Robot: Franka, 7 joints.
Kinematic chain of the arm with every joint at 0, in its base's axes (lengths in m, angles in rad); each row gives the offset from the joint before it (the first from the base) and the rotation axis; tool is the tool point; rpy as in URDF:
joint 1: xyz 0 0 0.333 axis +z
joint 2: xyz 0 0 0 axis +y
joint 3: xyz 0 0 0.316 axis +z
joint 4: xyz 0.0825 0 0 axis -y
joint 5: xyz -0.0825 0 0.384 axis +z
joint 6: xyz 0 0 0 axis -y
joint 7: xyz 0.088 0 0 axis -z
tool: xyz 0 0 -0.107 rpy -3.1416 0 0
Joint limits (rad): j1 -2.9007..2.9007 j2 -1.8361..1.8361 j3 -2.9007..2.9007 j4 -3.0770..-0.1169 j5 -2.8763..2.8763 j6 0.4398..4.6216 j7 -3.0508..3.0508
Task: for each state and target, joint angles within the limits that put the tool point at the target. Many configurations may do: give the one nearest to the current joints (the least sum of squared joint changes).
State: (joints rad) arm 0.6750 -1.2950 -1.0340 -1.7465 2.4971 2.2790 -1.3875
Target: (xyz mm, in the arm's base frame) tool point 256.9 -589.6 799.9
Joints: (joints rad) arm 1.1325 -1.1369 -1.1347 -1.2521 2.5352 2.2215 -1.3875
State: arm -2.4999 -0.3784 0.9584 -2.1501 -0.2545 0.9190 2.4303
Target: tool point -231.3 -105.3 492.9
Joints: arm -2.9007 -0.5329 0.3556 -2.4219 -0.4430 0.7742 2.4303
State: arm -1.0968 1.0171 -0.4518 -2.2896 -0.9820 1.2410 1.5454
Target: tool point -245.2 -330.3 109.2
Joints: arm -1.2166 1.0285 -0.6008 -2.1890 -1.0376 1.2737 1.5454
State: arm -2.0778 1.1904 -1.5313 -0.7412 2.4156 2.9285 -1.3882
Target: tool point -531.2 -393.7 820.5
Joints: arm -1.9417 0.9659 -1.6677 -0.6408 2.3922 2.9914 -1.3882
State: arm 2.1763 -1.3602 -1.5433 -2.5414 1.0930 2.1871 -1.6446
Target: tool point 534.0 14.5 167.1
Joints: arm 1.8310 -1.3296 -1.9513 -2.1766 1.0986 2.3224 -1.6446
